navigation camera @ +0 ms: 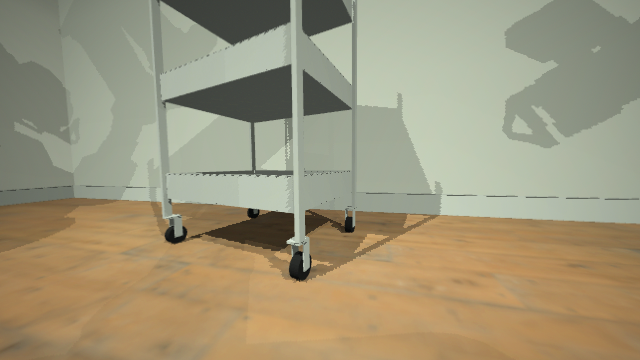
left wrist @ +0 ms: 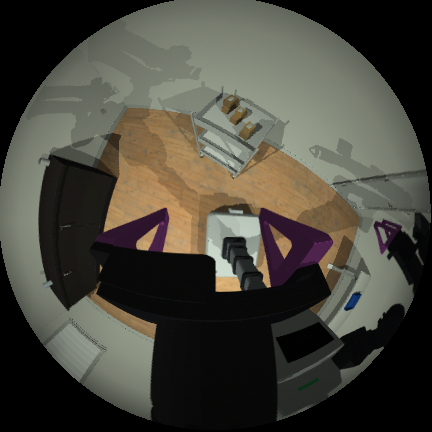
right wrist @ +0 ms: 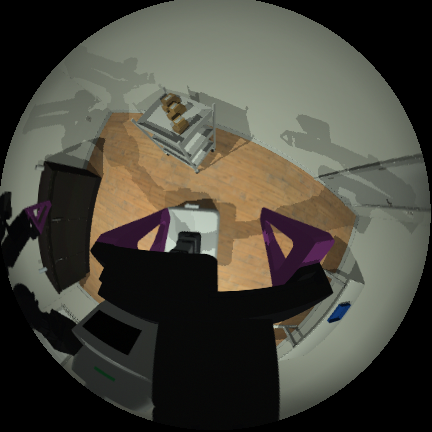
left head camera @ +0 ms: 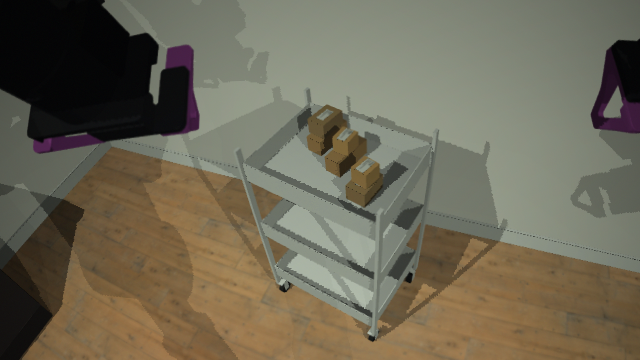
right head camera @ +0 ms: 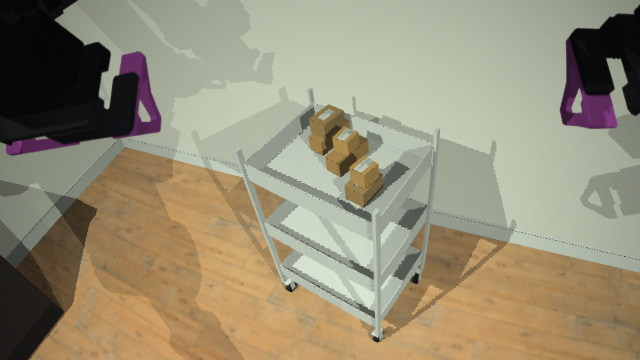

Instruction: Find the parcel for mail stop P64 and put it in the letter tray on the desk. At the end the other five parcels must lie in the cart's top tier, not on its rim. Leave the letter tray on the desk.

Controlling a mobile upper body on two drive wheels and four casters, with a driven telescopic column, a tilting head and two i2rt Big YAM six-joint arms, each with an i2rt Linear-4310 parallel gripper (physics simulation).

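Frame: origin at the left arm's base, x ahead, y left, z up, level; metres.
Seen in the pictures: left gripper, fingertip midpoint: (left wrist: 213,212) (right wrist: 46,202) (left head camera: 149,129) (right head camera: 117,131); right gripper, fingertip midpoint: (left wrist: 378,221) (right wrist: 214,212) (left head camera: 635,120) (right head camera: 610,115).
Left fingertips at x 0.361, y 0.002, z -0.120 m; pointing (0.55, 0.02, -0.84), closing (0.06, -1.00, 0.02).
Note:
A point is followed by its place in that frame.
The grey cart (left head camera: 310,194) @[x 0.794, y -0.049, z -0.682 m] (right head camera: 310,194) @[x 0.792, y -0.054, z -0.680 m] (navigation camera: 297,150) @[x 0.683, y -0.218, z -1.166 m] stands near the wall. Its top tier holds three stacks of two brown parcels. The upper ones, back parcel (left head camera: 325,123) @[x 1.037, y -0.076, z -0.646 m], middle parcel (left head camera: 345,142) @[x 0.951, y -0.135, z -0.647 m] and front parcel (left head camera: 365,173) @[x 0.831, y -0.188, z -0.647 m], bear pale labels too small to read. Beneath them are the lower back parcel (left head camera: 316,144) @[x 1.017, y -0.046, z -0.708 m], lower middle parcel (left head camera: 337,163) @[x 0.923, y -0.112, z -0.697 m] and lower front parcel (left head camera: 362,193) @[x 0.810, y -0.180, z -0.697 m]. A blue tray (left wrist: 353,301) @[x -0.868, y -2.212, z -0.676 m] (right wrist: 339,312) @[x -0.872, y -2.187, z -0.686 m] lies on the white desk at lower right in both wrist views. My left gripper (left wrist: 213,212) @[x 0.361, y 0.002, z -0.120 m] and right gripper (right wrist: 215,211) @[x 0.366, y -0.441, z -0.122 m] are open and empty, away from the cart.
A dark cabinet (left wrist: 82,225) (right wrist: 70,225) @[x 0.004, y 1.454, z -0.940 m] stands at the left; its corner shows in the left head view. Walls rise behind the cart and at its left. My white base (left wrist: 220,265) @[x -0.184, y -0.120, z -1.150 m] shows below in the left wrist view. A white radiator-like panel (left wrist: 76,351) is at lower left.

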